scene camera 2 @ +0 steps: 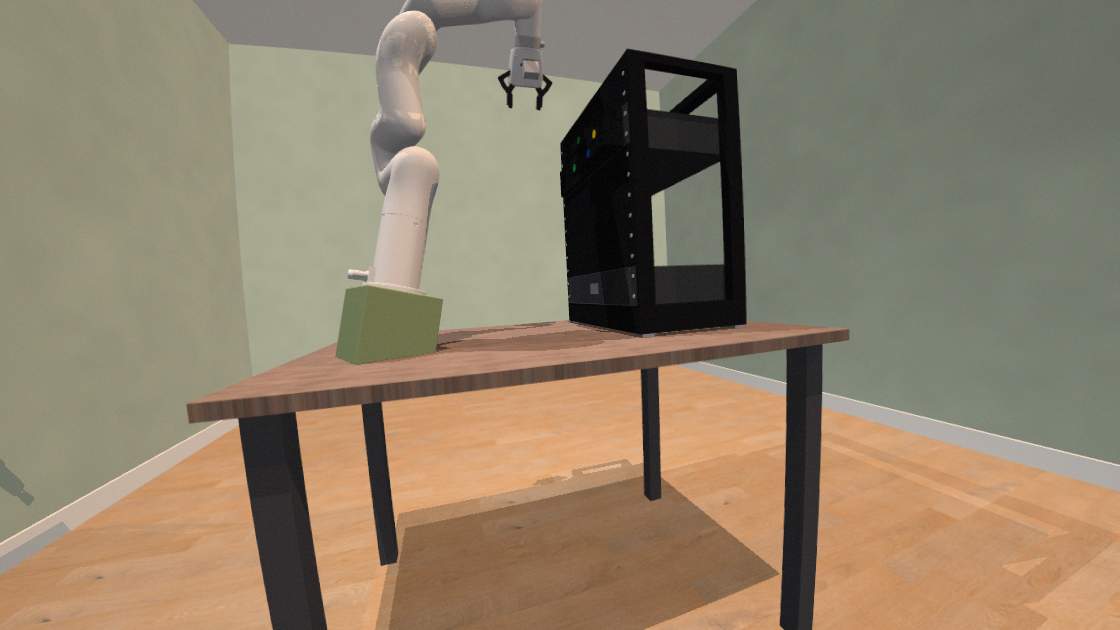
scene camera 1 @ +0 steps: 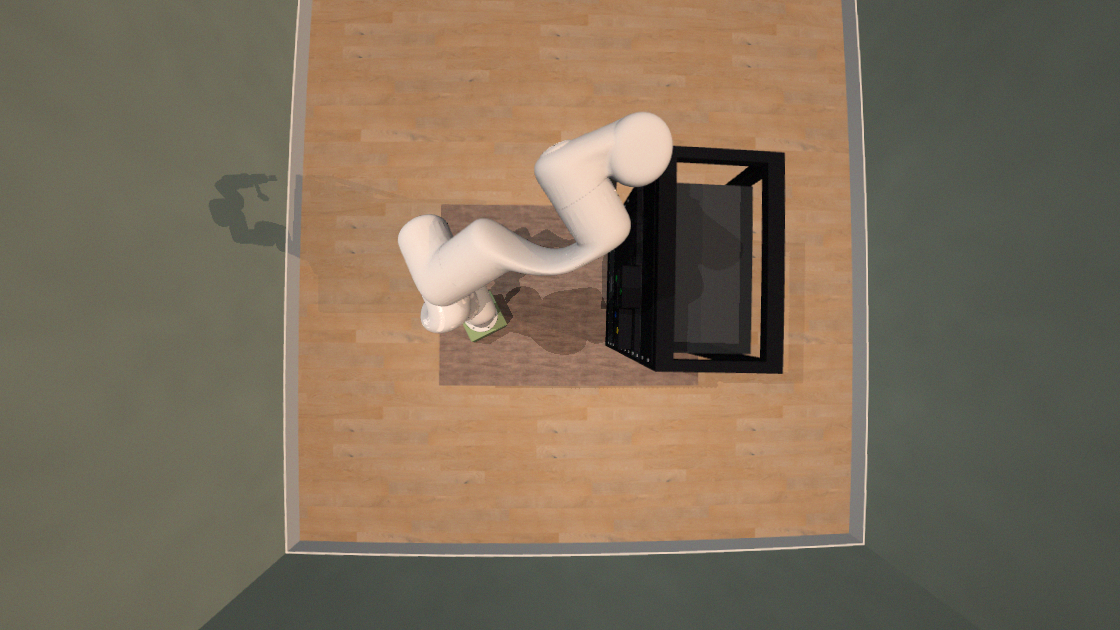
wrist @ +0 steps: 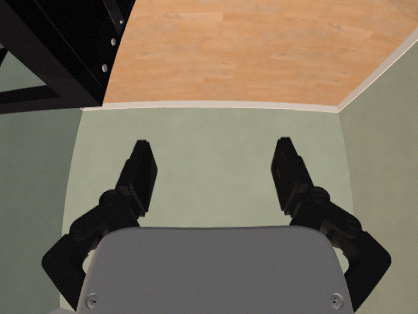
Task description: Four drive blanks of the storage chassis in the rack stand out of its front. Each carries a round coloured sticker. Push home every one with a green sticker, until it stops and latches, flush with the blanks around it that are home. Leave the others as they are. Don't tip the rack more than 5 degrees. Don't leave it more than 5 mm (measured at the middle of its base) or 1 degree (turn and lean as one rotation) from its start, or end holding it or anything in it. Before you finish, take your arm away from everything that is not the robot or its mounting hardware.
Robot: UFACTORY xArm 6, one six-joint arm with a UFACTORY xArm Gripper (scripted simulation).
Labels:
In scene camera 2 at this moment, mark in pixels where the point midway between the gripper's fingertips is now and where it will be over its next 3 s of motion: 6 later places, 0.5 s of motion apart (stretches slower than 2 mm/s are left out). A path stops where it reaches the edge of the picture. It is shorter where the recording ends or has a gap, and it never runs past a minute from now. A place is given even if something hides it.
My gripper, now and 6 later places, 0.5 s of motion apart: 524, 109; 524, 109; 525, 111; 528, 117; 532, 124; 536, 132; 541, 139

